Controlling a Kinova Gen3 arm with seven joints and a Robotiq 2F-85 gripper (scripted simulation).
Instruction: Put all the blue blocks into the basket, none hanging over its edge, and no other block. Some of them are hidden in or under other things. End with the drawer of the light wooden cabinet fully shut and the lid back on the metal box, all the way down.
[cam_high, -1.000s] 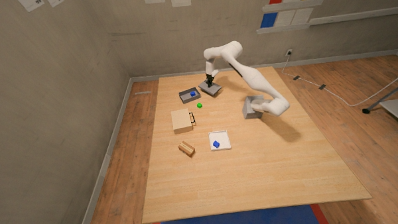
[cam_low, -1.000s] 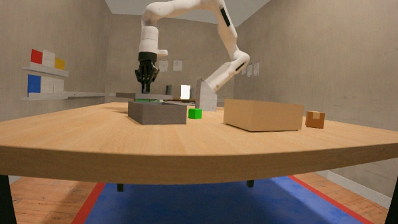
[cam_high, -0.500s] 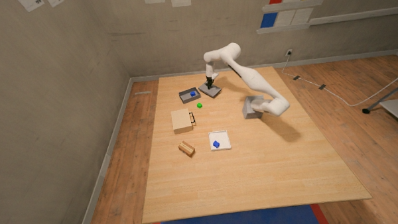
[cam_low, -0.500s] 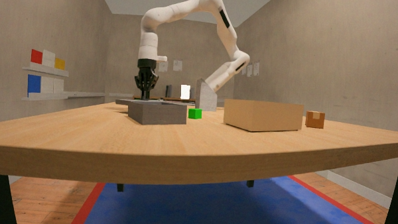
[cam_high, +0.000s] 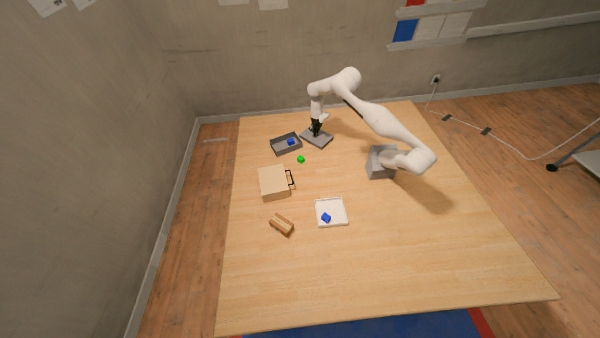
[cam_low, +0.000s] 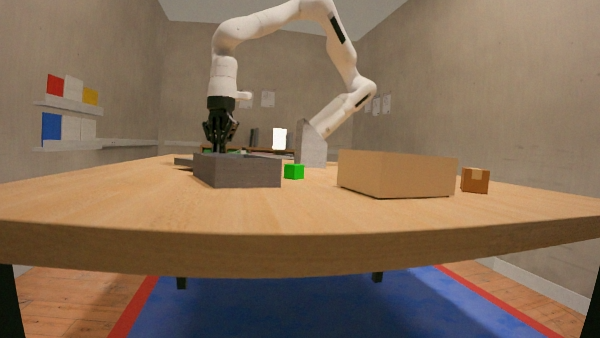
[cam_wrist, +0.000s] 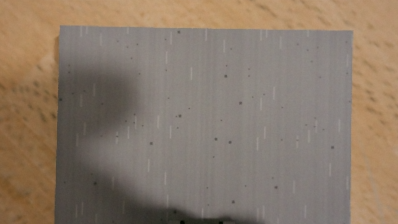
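Right now my hand is 21 cm short of the metal box, 3 cm to the right of it and 3 cm above it. The rest, counted from my hand: grey lid 3 cm below; green block 14 cm ahead, 17 cm to the left, 3 cm below; drawer 30 cm ahead, 32 cm to the left, 2 cm below.
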